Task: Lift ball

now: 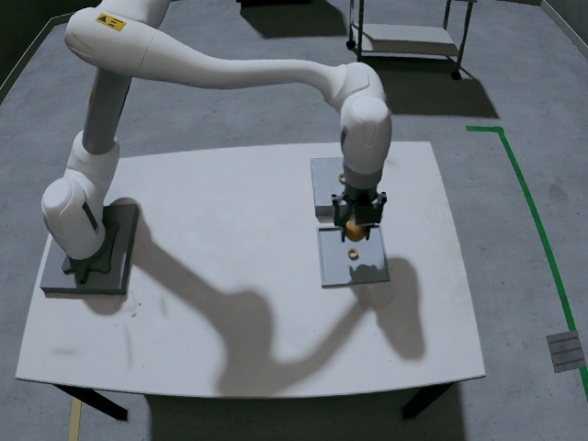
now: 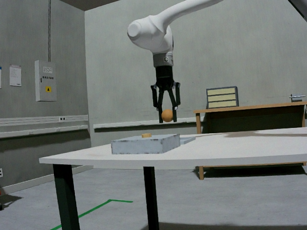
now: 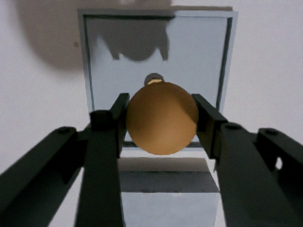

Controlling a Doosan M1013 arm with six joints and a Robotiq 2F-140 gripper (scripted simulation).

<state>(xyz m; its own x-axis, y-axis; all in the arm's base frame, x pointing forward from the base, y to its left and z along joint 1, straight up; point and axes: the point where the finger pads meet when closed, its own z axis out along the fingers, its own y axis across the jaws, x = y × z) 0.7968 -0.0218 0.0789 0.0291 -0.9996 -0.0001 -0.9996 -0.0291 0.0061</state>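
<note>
Now: the ball right at my hand. Round my hand: grey block (10 mm behind, 240 mm to the left, 80 mm below); plate (120 mm below).
</note>
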